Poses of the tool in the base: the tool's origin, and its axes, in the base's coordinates. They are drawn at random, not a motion.
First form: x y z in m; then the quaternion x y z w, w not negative.
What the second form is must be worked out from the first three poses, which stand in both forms.
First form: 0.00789 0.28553 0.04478 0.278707 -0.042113 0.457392 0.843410
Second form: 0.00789 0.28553 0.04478 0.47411 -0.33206 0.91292
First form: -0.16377 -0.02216 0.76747 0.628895 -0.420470 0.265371 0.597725
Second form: -0.16377 -0.02216 0.76747 1.83780 -0.99074 -0.39643
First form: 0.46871 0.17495 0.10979 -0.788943 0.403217 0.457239 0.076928
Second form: 0.46871 0.17495 0.10979 2.73219 0.90029 -1.14493
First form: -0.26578 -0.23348 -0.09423 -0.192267 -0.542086 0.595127 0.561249
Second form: -0.26578 -0.23348 -0.09423 -1.19637 -0.38941 1.89655
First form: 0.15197 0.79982 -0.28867 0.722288 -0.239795 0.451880 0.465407
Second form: 0.15197 0.79982 -0.28867 1.90540 -1.06746 0.15447
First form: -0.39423 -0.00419 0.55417 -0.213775 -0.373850 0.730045 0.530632
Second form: -0.39423 -0.00419 0.55417 -0.88752 -0.08472 1.92485
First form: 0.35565 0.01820 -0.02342 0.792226 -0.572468 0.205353 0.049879
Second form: 0.35565 0.01820 -0.02342 -2.97185 -0.39248 -1.28530
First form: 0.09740 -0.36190 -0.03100 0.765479 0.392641 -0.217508 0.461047
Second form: 0.09740 -0.36190 -0.03100 2.30228 0.76849 0.59092
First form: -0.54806 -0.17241 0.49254 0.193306 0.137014 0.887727 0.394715
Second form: -0.54806 -0.17241 0.49254 0.41947 -0.23726 2.25409
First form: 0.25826 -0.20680 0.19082 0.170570 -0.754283 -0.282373 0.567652
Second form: 0.25826 -0.20680 0.19082 1.87726 -0.86333 -2.04601
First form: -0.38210 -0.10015 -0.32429 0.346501 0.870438 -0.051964 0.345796
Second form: -0.38210 -0.10015 -0.32429 2.94664 0.69190 2.31343
